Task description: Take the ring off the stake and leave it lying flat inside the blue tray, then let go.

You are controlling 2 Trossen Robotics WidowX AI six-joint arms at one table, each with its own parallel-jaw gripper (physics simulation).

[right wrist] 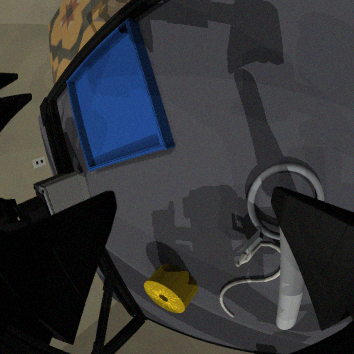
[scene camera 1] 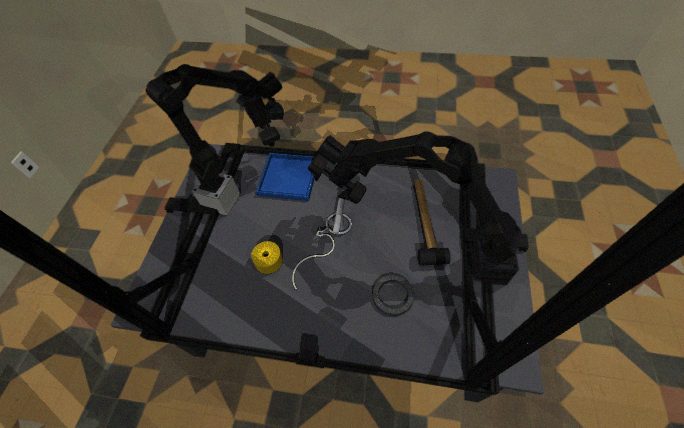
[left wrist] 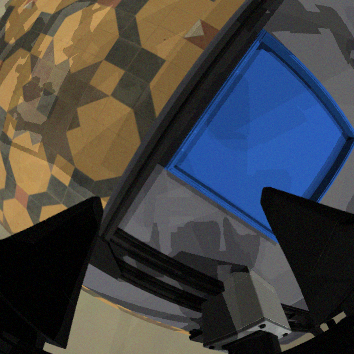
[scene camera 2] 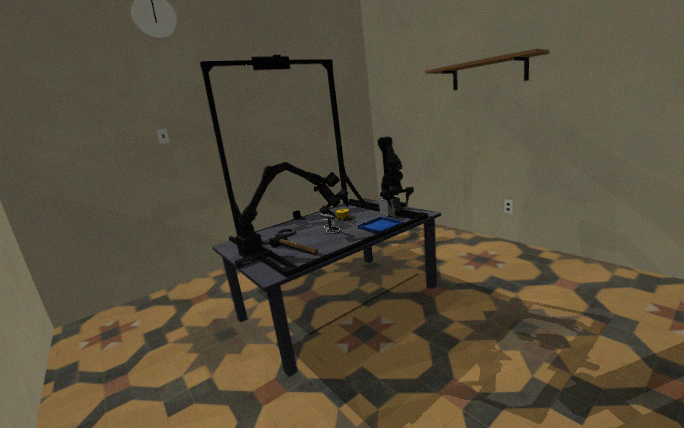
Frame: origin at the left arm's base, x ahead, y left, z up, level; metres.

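Seen in the pictures: left gripper, fingertip midpoint: [right wrist: 23, 84] [left wrist: 183, 200] [scene camera 2: 398, 206]; right gripper, fingertip midpoint: [right wrist: 195, 197] [scene camera 1: 327, 188] [scene camera 2: 342, 212]; left arm's base, link origin: [right wrist: 44, 205] [scene camera 1: 211, 183] [left wrist: 250, 341]; right arm's base, link origin: [scene camera 1: 497, 252] [scene camera 2: 247, 235].
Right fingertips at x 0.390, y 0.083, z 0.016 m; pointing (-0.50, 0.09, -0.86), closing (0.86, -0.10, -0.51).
Offsets run from my right fingertips to a thing's top centre. "pt": to the spot under its first point.
A light grey ring {pt 0.089 m ahead, 0.046 m right, 0.111 m down} [scene camera 1: 350, 224] [scene camera 2: 332, 232] [right wrist: 286, 167] lies low around the foot of the white stake {0.062 m ahead, 0.074 m right, 0.014 m down} [scene camera 1: 338, 214] [right wrist: 290, 295], whose top bends sideways. The blue tray {0.198 m back, 0.088 m left, 0.097 m down} [scene camera 1: 285, 176] [scene camera 2: 380, 225] [left wrist: 275, 115] [right wrist: 117, 100] stands at the table's far edge in scene camera 1 and is empty. My right gripper [scene camera 1: 333, 186] [scene camera 2: 335, 204] [right wrist: 195, 197] is open and empty, high beside the stake; its right finger hides part of stake and ring in the right wrist view. My left gripper [scene camera 1: 274, 123] [left wrist: 183, 200] is open and empty, raised near the tray.
A yellow cylinder {0.122 m back, 0.250 m right, 0.070 m down} [scene camera 1: 266, 257] [scene camera 2: 343, 214] [right wrist: 171, 289] and a thin white cord {pt 0.059 m ahead, 0.154 m right, 0.113 m down} [scene camera 1: 330, 249] [right wrist: 250, 280] lie near the stake. A hammer {0.325 m ahead, 0.039 m left, 0.070 m down} [scene camera 1: 424, 214] [scene camera 2: 297, 245] and a dark grey ring {pt 0.243 m ahead, 0.259 m right, 0.104 m down} [scene camera 1: 377, 294] lie toward the right in scene camera 1. Black frame bars edge the table.
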